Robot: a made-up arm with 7 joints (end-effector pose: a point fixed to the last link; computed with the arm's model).
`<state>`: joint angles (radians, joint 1 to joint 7).
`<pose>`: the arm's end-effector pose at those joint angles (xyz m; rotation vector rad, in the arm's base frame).
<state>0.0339 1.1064 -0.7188 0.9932 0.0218 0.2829 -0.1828</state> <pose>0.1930 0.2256 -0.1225 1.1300 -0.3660 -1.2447</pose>
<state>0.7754 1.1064 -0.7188 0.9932 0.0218 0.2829 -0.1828</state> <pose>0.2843 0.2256 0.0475 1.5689 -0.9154 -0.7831</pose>
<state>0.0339 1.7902 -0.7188 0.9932 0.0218 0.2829 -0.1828</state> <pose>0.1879 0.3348 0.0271 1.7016 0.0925 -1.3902</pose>
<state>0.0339 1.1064 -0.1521 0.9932 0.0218 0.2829 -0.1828</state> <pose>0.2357 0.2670 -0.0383 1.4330 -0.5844 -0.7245</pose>
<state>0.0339 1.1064 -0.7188 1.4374 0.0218 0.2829 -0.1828</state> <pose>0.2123 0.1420 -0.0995 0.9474 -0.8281 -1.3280</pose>
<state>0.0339 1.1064 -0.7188 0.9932 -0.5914 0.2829 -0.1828</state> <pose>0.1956 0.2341 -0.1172 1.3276 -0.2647 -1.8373</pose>
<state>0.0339 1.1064 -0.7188 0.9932 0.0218 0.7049 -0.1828</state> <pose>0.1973 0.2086 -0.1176 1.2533 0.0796 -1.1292</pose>
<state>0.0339 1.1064 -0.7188 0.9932 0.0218 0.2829 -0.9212</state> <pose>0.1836 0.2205 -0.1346 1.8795 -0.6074 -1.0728</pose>
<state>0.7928 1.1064 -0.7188 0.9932 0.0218 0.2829 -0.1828</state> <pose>0.2849 0.2256 0.0521 1.5779 -0.9280 -0.7705</pose>
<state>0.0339 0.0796 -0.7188 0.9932 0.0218 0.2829 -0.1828</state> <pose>0.1938 -0.0447 -0.1455 0.2374 -0.8954 -0.8770</pose>
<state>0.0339 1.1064 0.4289 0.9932 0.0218 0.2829 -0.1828</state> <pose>0.2202 0.3140 0.0550 1.6600 -0.7758 -0.1366</pose>
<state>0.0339 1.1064 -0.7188 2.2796 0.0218 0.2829 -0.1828</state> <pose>0.1677 0.0192 0.0009 0.4783 -1.6743 -1.3560</pose>
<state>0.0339 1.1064 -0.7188 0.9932 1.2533 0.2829 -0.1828</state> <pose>0.2012 0.2077 -0.1210 0.6208 -0.4598 -0.0976</pose>
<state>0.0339 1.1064 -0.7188 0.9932 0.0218 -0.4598 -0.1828</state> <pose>0.1997 0.2502 -0.1412 0.8151 -1.1412 -1.3517</pose>
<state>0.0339 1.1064 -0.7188 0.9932 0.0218 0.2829 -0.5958</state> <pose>0.1869 0.2220 -0.1283 1.5507 -0.5015 -1.1673</pose>
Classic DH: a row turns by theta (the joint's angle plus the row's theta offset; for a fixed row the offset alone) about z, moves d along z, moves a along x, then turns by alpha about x. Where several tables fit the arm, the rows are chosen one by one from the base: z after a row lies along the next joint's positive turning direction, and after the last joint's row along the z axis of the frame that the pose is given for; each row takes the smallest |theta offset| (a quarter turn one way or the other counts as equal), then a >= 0, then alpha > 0; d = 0 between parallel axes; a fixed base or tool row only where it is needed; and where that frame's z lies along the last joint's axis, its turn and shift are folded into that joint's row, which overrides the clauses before.
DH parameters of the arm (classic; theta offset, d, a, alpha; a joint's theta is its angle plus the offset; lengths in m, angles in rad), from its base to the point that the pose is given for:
base (fixed): 0 0.08 0.02 1.5708
joint 1: 1.5708 -0.07 0.02 1.5708
joint 2: 1.5708 0.03 0.01 1.5708
joint 3: 1.5708 -0.14 0.01 1.5708
joint 4: 0 -0.01 0.02 -1.5708
joint 5: 0 -0.24 0.01 -1.5708
joint 6: -1.5708 -0.02 0.01 1.5708
joint 7: 1.416 0.0278 0.013 1.4485
tool (fixed): -1.8829 0.0184 0 0

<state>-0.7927 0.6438 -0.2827 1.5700 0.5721 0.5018 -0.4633</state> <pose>0.0989 0.0763 -0.1608 0.5067 -0.2145 -0.4864</pose>
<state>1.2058 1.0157 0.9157 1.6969 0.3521 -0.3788 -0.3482</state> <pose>-0.0057 0.2524 0.2858 -1.1256 1.7123 -1.0612</pose>
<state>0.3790 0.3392 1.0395 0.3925 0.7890 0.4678 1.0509</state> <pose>0.1933 0.2570 -0.1421 -0.7174 -1.5924 1.1437</pose>
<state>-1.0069 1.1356 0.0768 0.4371 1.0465 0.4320 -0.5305</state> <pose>0.0093 0.3438 -0.1126 1.5082 0.6613 0.0076</pose>
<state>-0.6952 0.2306 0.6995 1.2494 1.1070 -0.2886 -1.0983</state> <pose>0.1152 0.2242 -0.1592 1.4698 -0.1130 1.5452</pose>
